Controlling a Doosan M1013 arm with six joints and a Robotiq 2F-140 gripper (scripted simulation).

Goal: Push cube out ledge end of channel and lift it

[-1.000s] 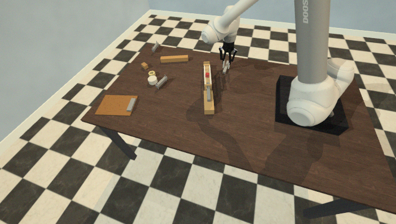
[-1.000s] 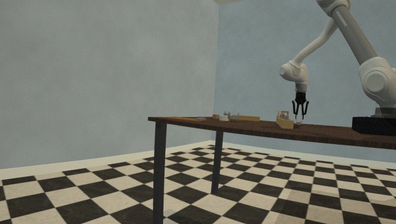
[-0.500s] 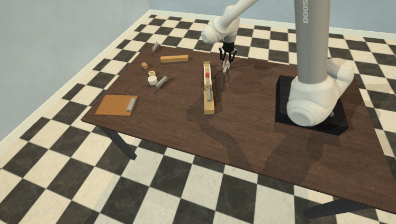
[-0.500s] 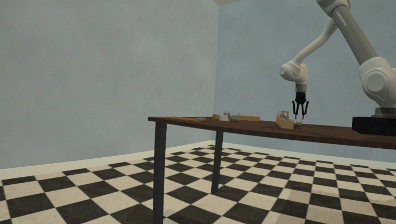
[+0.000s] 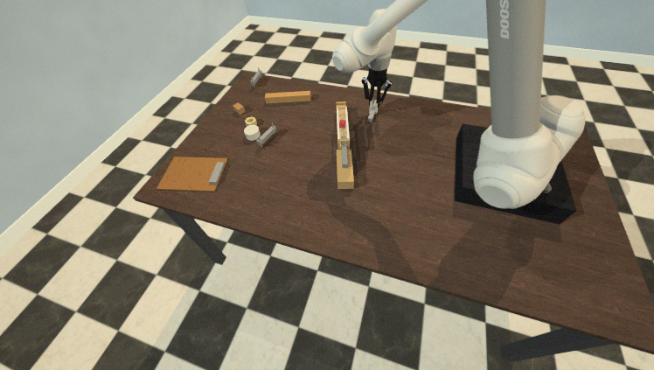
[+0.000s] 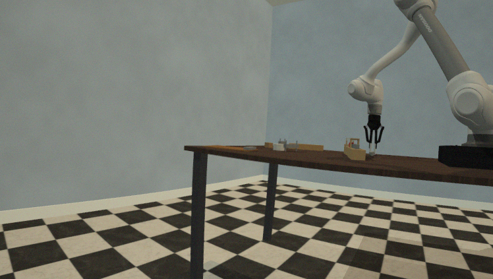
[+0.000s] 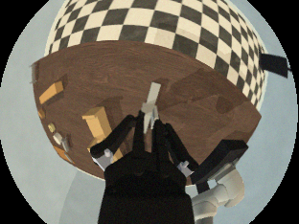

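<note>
Right now my hand is 30 mm above the grey piece. The rest, counted from my hand: red cube (90 mm ahead, 180 mm to the left, 20 mm above); wooden bar (430 mm ahead, 40 mm to the left, 20 mm below); wooden channel (80 mm ahead, 210 mm to the left, 20 mm above).
</note>
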